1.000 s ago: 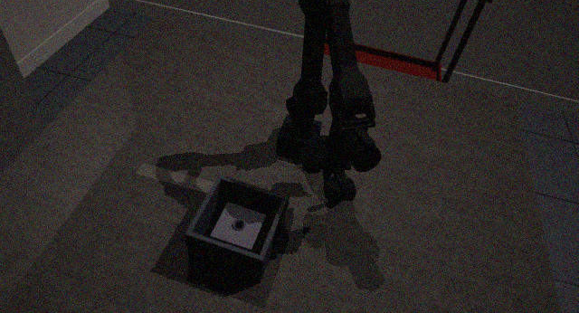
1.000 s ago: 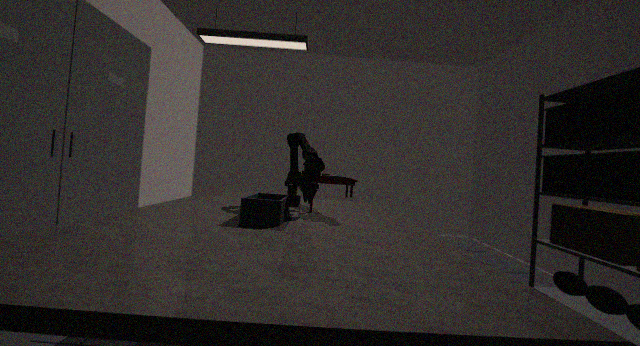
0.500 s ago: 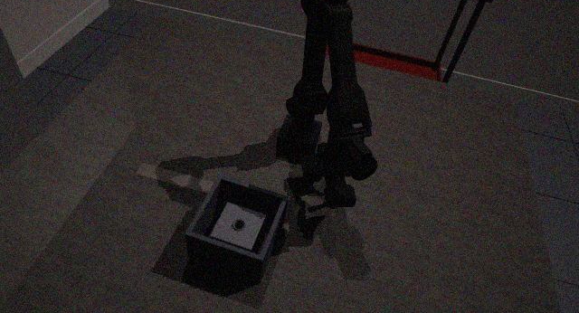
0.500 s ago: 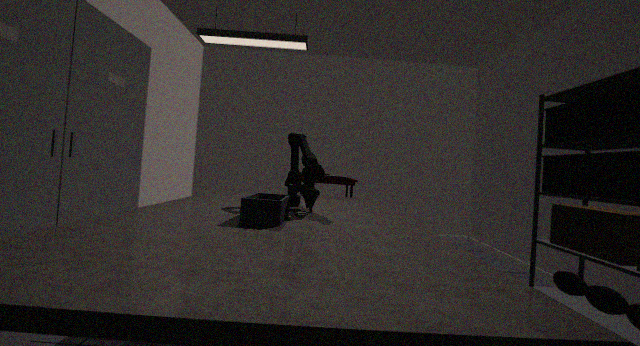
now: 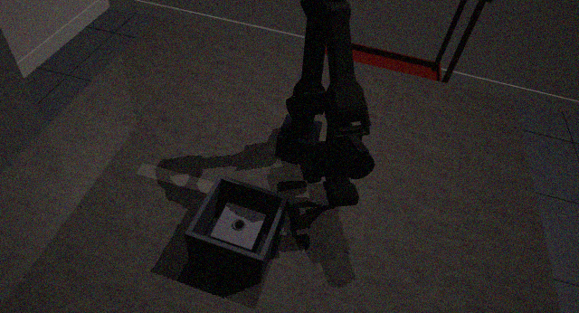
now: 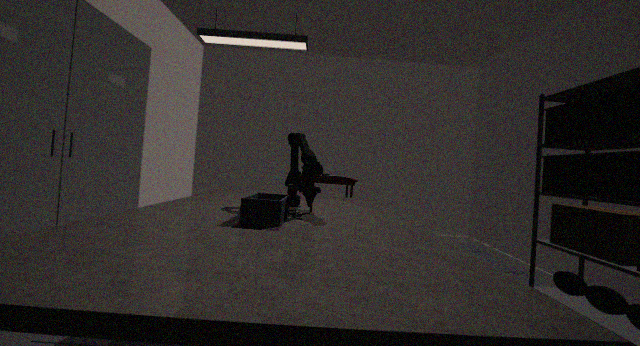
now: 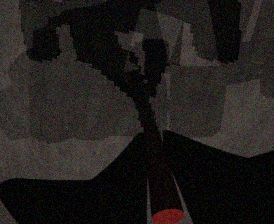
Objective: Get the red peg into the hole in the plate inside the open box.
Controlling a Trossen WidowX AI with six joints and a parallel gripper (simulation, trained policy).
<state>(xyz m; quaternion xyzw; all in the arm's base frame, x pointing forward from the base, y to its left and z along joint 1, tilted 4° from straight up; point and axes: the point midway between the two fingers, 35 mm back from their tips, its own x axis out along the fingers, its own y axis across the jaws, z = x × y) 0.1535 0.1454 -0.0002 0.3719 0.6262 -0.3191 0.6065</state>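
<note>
The pale plate is 18 cm ahead of my gripper tip, 14 cm to the right of it and 1 cm above it. The rest, counted from my gripper tip: red peg: 1 cm to the left, 1 cm behind, 1 cm above; dark box: 18 cm ahead, 14 cm to the right, 1 cm below.
</note>
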